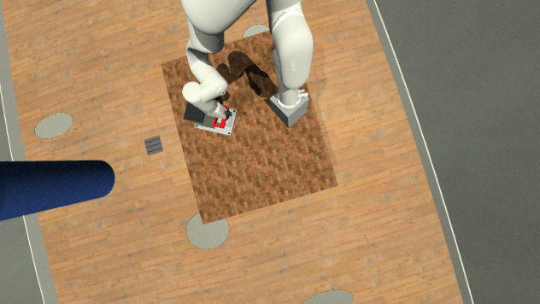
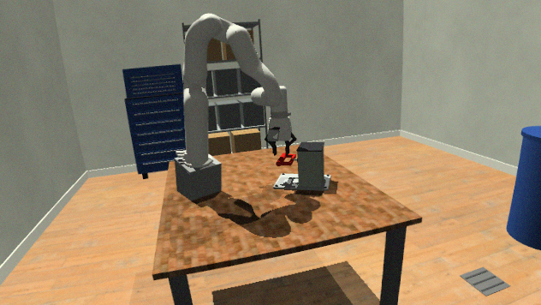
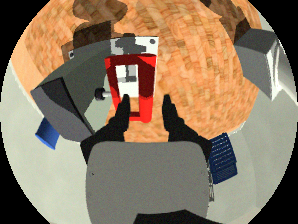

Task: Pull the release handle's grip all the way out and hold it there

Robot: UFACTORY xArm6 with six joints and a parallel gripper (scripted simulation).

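The base plate is 14 cm below my hand, 9 cm ahead of it and 3 cm to the right of it.
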